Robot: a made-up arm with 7 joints. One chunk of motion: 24 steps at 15 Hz.
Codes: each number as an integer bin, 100 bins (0 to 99) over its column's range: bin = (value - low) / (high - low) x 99, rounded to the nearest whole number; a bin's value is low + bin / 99 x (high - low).
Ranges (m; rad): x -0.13..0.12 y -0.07..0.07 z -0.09..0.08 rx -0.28..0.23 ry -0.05..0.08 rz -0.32..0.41
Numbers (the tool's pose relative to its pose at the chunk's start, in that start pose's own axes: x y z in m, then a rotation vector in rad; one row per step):
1: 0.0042 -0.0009 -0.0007 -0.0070 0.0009 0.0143
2: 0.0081 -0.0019 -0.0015 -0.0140 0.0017 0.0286
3: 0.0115 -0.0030 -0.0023 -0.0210 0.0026 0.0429
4: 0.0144 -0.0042 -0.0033 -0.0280 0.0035 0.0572
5: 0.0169 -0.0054 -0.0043 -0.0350 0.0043 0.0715
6: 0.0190 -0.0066 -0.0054 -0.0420 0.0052 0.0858
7: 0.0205 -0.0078 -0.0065 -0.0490 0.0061 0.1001
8: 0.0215 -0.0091 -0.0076 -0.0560 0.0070 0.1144
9: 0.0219 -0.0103 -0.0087 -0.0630 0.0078 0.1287
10: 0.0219 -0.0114 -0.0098 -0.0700 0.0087 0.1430
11: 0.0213 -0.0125 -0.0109 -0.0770 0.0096 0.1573
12: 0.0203 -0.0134 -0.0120 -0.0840 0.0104 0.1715
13: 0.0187 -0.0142 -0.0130 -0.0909 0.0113 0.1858
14: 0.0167 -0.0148 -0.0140 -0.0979 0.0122 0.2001
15: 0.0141 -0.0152 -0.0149 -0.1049 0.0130 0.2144
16: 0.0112 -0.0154 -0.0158 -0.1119 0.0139 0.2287
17: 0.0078 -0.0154 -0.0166 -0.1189 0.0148 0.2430
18: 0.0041 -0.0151 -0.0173 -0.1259 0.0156 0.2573
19: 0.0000 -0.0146 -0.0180 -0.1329 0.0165 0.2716
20: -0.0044 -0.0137 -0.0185 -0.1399 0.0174 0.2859
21: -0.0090 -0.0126 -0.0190 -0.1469 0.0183 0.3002
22: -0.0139 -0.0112 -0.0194 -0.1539 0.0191 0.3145
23: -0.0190 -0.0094 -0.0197 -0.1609 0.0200 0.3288
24: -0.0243 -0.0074 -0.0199 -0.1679 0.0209 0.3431
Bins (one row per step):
1: 53 49 52 53 39 45
2: 55 48 52 52 39 47
3: 56 47 51 50 40 49
4: 57 47 50 49 41 51
5: 58 46 50 48 41 53
6: 59 45 49 46 42 55
7: 60 44 49 45 43 57
8: 60 43 48 43 43 59
9: 60 42 47 42 44 61
10: 60 41 47 41 45 63
11: 60 41 46 39 45 65
12: 60 40 45 38 46 67
13: 59 39 45 37 47 69
14: 58 39 44 35 47 71
15: 57 39 44 34 48 72
16: 56 39 43 33 49 74
17: 55 39 43 31 49 76
18: 53 39 42 30 50 78
19: 51 39 42 29 51 80
20: 50 40 42 27 51 82
21: 48 41 41 26 52 84
22: 46 42 41 24 53 86
23: 44 43 41 23 53 88
24: 42 44 41 22 54 90

